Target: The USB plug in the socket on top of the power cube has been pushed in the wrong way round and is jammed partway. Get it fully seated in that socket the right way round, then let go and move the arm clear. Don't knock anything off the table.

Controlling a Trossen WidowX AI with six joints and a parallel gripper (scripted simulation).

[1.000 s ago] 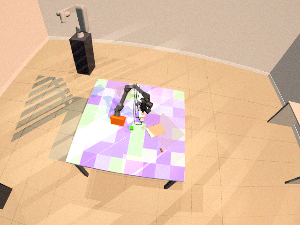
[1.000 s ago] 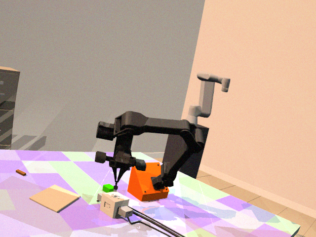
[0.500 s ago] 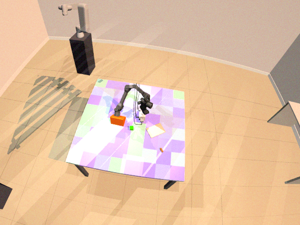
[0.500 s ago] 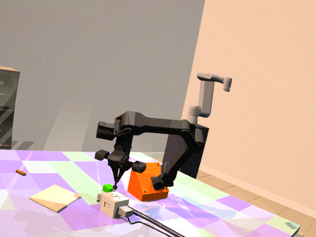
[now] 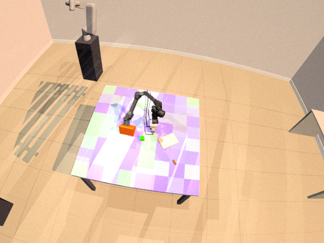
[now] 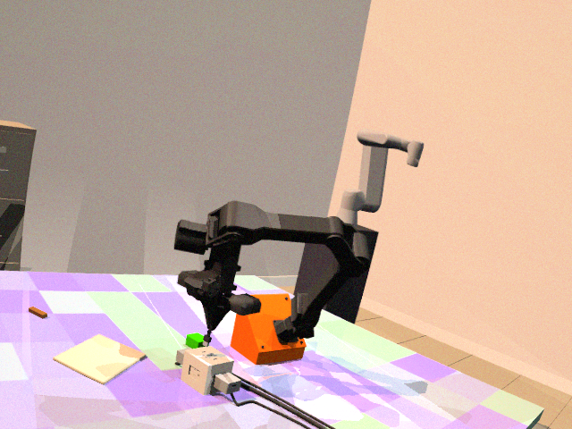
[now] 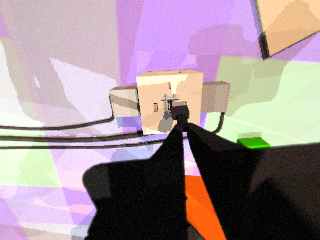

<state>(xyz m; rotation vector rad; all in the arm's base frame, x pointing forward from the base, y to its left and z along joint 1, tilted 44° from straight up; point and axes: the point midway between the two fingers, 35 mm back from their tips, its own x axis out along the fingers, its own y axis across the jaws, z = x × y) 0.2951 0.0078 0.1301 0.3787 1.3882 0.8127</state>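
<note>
Now: gripper tip 20 mm above the dark USB plug and 10 mm short of it. Also, from my gripper tip: small green block (180 mm to the right, 120 mm below, 90 mm behind); flat tan board (200 mm ahead, 130 mm to the right, 130 mm below); socket (70 mm below, 10 mm to the left).
</note>
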